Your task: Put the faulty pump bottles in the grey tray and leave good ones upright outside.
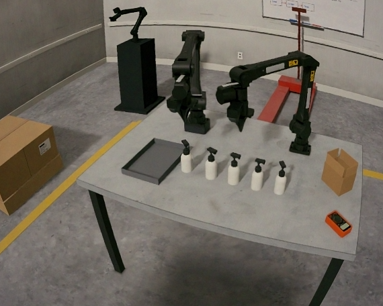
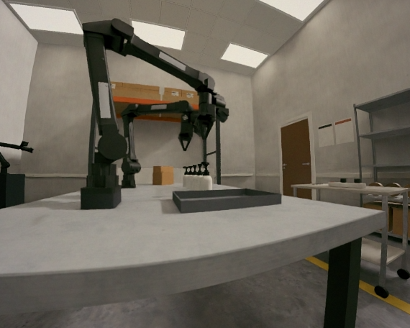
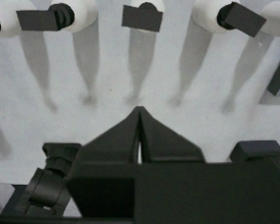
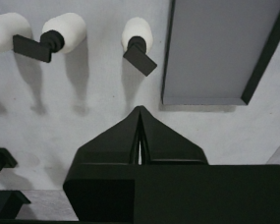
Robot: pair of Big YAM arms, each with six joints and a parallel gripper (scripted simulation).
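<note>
My right hand is 1 cm short of the grey tray, 16 cm to the left of it and 24 cm above it. From my right hand the other things lie so: orange multimeter (19 cm ahead, 76 cm to the left, 23 cm below).
</note>
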